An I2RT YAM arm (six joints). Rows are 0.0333 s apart.
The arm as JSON. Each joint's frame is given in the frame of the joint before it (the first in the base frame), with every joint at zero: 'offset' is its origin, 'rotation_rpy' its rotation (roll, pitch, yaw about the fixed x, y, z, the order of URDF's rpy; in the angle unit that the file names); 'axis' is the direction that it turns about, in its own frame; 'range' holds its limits. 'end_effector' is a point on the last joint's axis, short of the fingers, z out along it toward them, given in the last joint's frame.
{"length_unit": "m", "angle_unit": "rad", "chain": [
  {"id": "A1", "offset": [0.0, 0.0, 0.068], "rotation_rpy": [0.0, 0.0, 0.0], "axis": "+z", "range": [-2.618, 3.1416]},
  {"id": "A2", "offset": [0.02, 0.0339, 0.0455], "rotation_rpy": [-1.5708, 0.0, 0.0], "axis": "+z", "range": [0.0, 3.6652]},
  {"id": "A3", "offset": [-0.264, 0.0, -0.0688], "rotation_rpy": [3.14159, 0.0, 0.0], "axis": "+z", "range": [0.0, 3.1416]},
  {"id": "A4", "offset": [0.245, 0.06, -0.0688], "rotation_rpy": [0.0, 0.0, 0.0], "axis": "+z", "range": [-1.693, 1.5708]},
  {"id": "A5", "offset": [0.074, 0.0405, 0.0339], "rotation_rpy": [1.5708, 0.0, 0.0], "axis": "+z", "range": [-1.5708, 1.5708]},
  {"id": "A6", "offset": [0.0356, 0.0, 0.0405], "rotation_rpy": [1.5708, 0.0, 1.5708], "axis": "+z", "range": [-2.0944, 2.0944]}
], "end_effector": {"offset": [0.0, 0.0, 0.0], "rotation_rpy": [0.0, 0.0, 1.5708]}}
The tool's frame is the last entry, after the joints.
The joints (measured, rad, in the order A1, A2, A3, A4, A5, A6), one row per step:
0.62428, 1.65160, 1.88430, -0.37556, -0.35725, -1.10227
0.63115, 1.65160, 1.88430, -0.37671, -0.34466, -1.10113
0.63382, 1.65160, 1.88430, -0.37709, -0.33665, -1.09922
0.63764, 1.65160, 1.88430, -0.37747, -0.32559, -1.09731
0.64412, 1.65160, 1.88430, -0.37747, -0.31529, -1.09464
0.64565, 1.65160, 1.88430, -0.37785, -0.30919, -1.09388
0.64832, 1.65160, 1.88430, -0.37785, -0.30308, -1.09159
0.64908, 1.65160, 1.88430, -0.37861, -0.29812, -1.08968
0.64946, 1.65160, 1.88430, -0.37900, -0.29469, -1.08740
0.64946, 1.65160, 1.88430, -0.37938, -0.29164, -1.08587
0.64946, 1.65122, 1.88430, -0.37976, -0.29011, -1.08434
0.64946, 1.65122, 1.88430, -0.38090, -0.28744, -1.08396
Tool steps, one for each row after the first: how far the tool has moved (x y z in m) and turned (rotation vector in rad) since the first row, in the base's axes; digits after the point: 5 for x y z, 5 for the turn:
-0.00121, 0.00176, -0.00014, -0.00150, 0.00081, -0.00574
-0.00160, 0.00238, -0.00020, -0.00160, 0.00201, -0.01126
-0.00216, 0.00327, -0.00026, -0.00204, 0.00294, -0.01864
-0.00336, 0.00495, -0.00027, -0.00173, 0.00423, -0.02272
-0.00354, 0.00527, -0.00032, -0.00222, 0.00462, -0.02733
-0.00399, 0.00592, -0.00033, -0.00163, 0.00595, -0.03102
-0.00403, 0.00603, -0.00042, -0.00158, 0.00767, -0.03543
-0.00403, 0.00606, -0.00047, -0.00091, 0.00952, -0.03876
-0.00395, 0.00599, -0.00051, -0.00062, 0.01079, -0.04199
-0.00402, 0.00587, -0.00042, 0.00008, 0.01190, -0.04371
-0.00395, 0.00581, -0.00055, -0.00071, 0.01286, -0.04641

